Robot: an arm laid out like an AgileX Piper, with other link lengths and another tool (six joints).
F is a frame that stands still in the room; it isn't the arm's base.
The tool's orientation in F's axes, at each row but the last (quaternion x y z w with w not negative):
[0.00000 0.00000 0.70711 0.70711]
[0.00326 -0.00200 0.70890 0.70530]
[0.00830 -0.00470 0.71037 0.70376]
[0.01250 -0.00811 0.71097 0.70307]
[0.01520 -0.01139 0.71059 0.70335]
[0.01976 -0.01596 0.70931 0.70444]
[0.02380 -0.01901 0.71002 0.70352]
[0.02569 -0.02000 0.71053 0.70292]
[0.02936 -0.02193 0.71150 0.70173]
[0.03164 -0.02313 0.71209 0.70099]
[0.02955 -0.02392 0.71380 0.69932]
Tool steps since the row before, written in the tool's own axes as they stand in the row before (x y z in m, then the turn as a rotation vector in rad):
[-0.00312 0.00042 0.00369 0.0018 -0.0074 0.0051]
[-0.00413 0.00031 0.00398 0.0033 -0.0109 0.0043]
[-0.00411 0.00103 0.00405 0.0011 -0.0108 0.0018]
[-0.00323 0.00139 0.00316 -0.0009 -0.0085 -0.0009]
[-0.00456 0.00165 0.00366 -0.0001 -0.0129 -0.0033]
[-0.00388 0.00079 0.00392 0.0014 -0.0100 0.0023]
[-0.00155 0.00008 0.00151 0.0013 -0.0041 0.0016]
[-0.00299 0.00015 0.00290 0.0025 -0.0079 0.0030]
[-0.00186 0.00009 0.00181 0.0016 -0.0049 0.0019]
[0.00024 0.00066 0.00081 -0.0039 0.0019 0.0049]
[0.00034 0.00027 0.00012 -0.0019 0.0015 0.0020]
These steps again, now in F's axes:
[-0.00042 -0.00312 0.00369 0.0074 0.0018 0.0051]
[-0.00028 -0.00416 0.00395 0.0109 0.0033 0.0043]
[-0.00097 -0.00419 0.00398 0.0108 0.0012 0.0018]
[-0.00133 -0.00334 0.00307 0.0085 -0.0008 -0.0010]
[-0.00158 -0.00471 0.00349 0.0129 0.0002 -0.0034]
[-0.00074 -0.00408 0.00372 0.0100 0.0014 0.0023]
[-0.00006 -0.00164 0.00141 0.0041 0.0012 0.0016]
[-0.00009 -0.00317 0.00270 0.0079 0.0024 0.0031]
[-0.00005 -0.00199 0.00167 0.0049 0.0015 0.0020]
[-0.00065 0.00017 0.00083 -0.0018 -0.0043 0.0046]
[-0.00028 0.00032 0.00015 -0.0014 -0.0021 0.0019]

